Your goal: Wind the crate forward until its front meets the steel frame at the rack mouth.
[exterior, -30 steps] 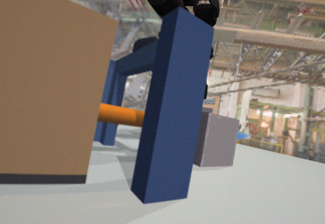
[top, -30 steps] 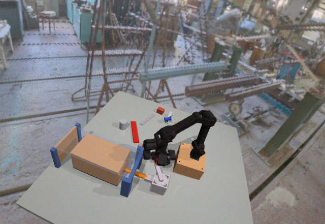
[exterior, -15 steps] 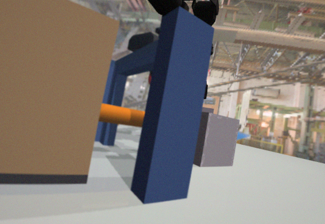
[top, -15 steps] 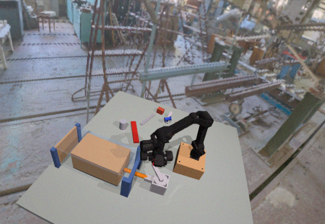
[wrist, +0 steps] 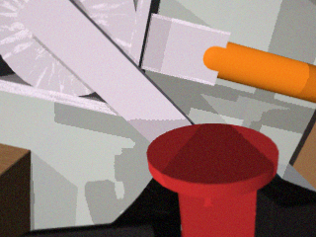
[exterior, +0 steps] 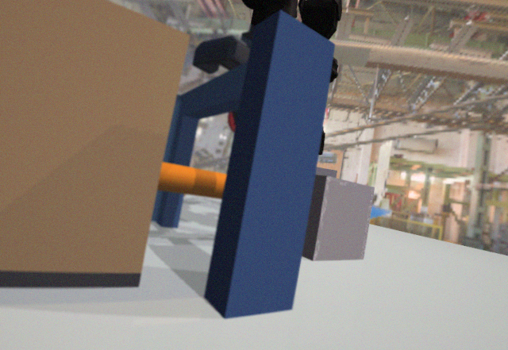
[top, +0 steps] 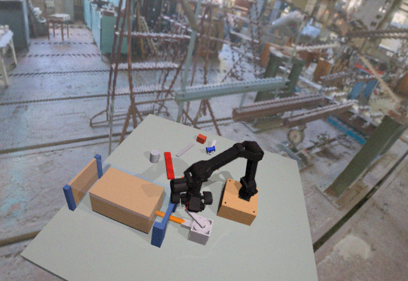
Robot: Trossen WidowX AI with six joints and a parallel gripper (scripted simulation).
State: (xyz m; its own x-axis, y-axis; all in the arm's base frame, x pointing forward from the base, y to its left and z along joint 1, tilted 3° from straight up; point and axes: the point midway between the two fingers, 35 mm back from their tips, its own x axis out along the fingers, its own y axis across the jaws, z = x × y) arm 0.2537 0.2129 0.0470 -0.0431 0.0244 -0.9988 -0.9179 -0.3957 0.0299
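Now: gripper tip 70 mm short of the blue steel frame, 60 mm to the right of it and 10 mm above it. The rest, counted from my gripper tip: winch handle with red knob: 30 mm behind, 20 mm to the left, 10 mm below; then grey winch: 100 mm behind, 40 mm to the left, 80 mm below; then red bar: 230 mm ahead, 320 mm to the right, 110 mm below.
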